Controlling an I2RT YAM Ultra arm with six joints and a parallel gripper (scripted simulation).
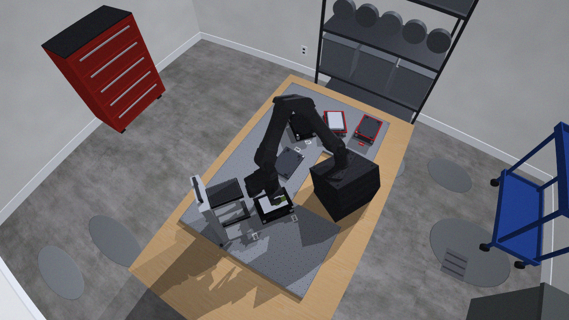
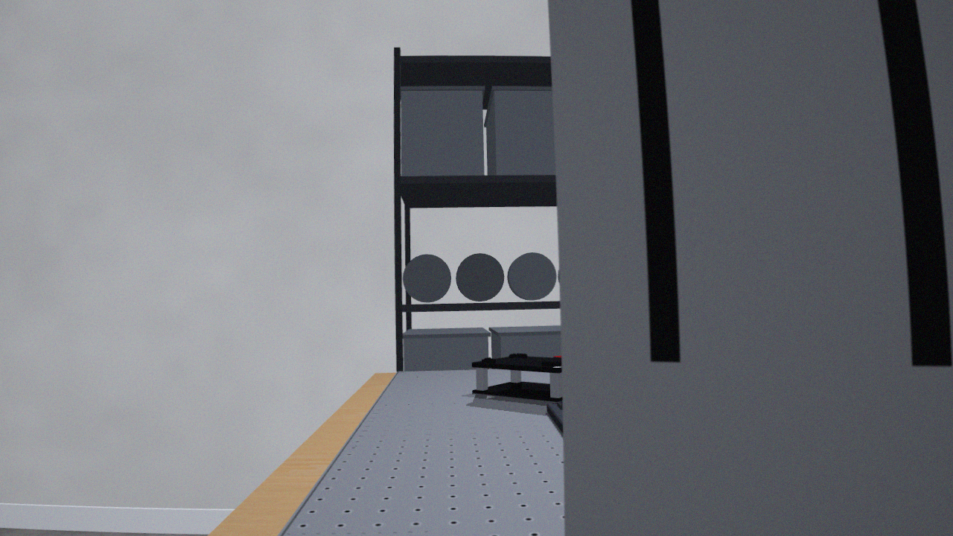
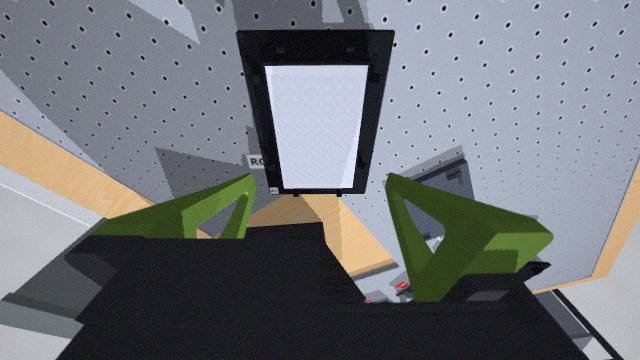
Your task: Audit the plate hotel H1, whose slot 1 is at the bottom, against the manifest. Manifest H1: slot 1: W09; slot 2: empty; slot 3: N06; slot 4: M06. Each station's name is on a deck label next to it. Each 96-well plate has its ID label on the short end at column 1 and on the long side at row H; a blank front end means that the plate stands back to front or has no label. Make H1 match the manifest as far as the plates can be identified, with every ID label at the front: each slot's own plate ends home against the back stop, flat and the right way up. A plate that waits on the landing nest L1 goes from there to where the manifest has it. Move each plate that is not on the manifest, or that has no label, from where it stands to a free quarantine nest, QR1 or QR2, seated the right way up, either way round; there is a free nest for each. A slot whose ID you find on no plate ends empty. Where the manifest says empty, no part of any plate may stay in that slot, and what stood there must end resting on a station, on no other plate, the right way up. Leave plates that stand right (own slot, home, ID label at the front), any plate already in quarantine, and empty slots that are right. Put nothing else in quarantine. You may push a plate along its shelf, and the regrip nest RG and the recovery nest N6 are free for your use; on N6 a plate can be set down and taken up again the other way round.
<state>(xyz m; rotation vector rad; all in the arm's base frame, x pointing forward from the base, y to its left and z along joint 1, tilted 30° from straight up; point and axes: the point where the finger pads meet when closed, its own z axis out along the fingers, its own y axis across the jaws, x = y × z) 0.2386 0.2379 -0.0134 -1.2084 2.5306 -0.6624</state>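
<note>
Now: hand 110 mm past the RG deck label, 10 mm to the right of it and 140 mm above it. Also, from my hand: white plate (110 mm behind, 610 mm to the right, 90 mm below); then H1 deck label (20 mm ahead, 170 mm to the left, 140 mm below); then grey hotel wall (180 mm ahead, 200 mm to the left, 50 mm above).
</note>
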